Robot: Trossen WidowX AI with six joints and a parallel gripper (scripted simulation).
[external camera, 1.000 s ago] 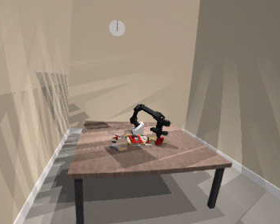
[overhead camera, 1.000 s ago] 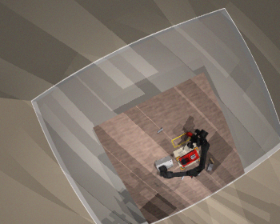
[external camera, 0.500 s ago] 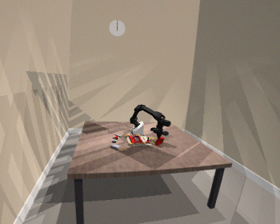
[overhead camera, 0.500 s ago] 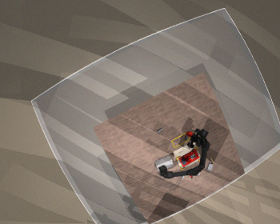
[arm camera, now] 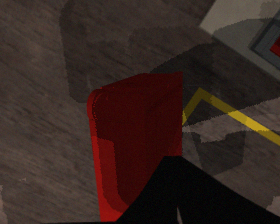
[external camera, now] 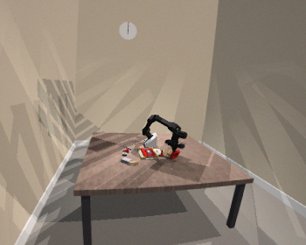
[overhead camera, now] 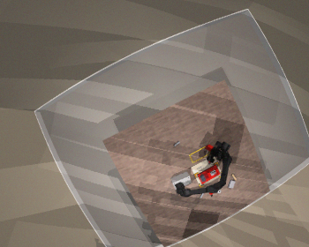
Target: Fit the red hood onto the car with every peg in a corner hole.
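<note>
My gripper tip is now 10 mm to the right of the red hood and 10 mm above it. The rest, counted from my gripper tip: round piece: 130 mm behind, 420 mm to the right, 40 mm below.
</note>
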